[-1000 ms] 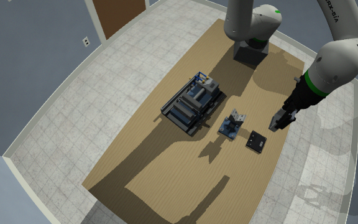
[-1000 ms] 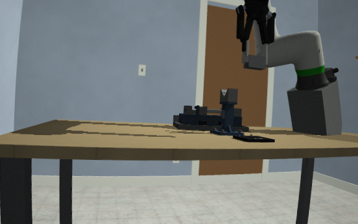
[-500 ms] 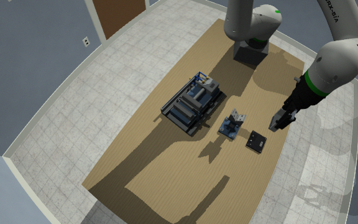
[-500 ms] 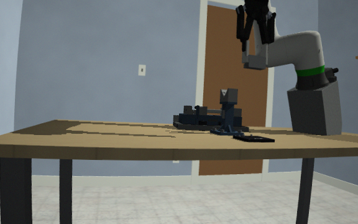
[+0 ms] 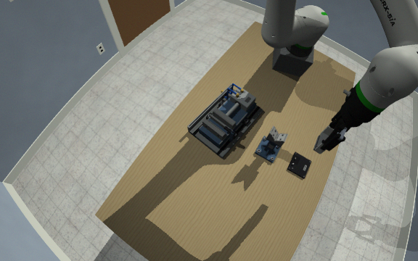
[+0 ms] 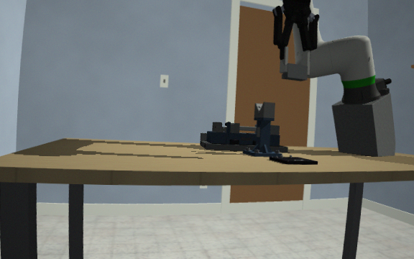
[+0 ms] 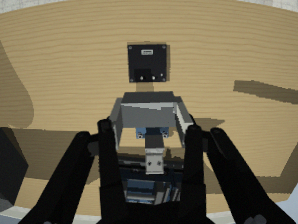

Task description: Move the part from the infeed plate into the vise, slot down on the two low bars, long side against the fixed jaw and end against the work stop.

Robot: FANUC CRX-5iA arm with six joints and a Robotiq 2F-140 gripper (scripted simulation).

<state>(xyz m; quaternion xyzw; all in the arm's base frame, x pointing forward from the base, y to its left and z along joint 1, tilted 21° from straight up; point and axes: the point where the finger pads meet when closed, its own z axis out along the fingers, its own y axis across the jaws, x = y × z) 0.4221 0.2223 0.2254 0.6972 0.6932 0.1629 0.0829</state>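
My gripper is now 3 cm above the part and 1 cm to the left of it. The rest, counted from my hand: V-block post 20 cm below, 15 cm to the right, 1 cm ahead; work stop rod 33 cm to the right, 17 cm below, 7 cm ahead; infeed plate 26 cm below, 1 cm to the left.
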